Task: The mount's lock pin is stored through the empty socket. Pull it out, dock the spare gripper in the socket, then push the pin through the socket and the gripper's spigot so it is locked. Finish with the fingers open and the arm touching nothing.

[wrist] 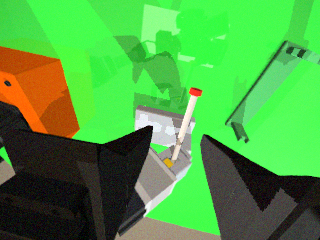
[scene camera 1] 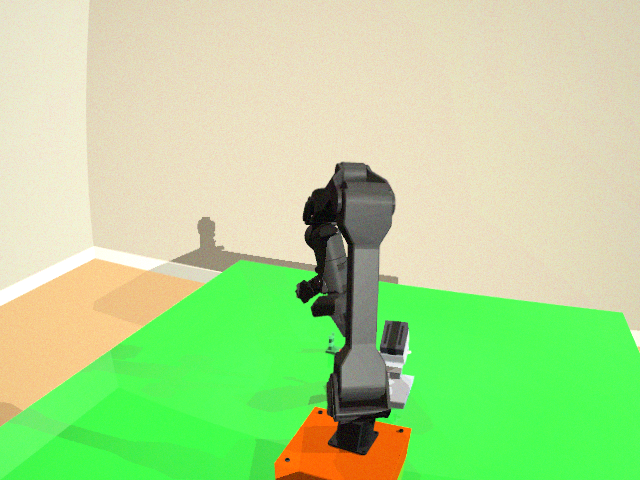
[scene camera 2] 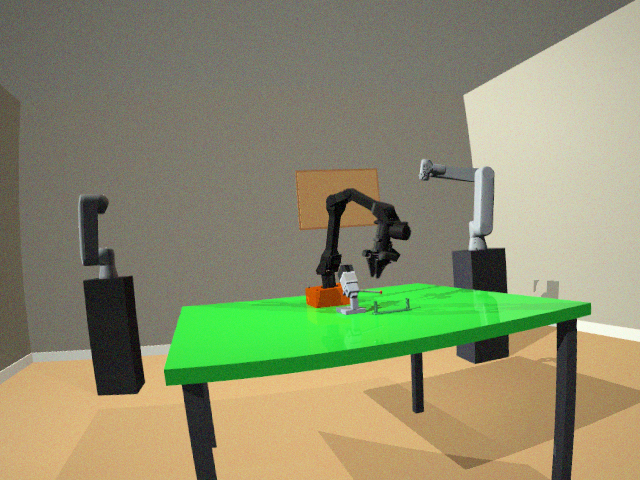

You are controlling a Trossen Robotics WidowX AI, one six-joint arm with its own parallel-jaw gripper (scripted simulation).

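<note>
The gripper (scene camera 1: 348,332) (wrist: 176,135) (scene camera 2: 374,277) shares the scene with a spare gripper (scene camera 1: 394,342) (wrist: 155,182). There is a socket (scene camera 1: 400,385) (wrist: 166,125) here as well.
</note>
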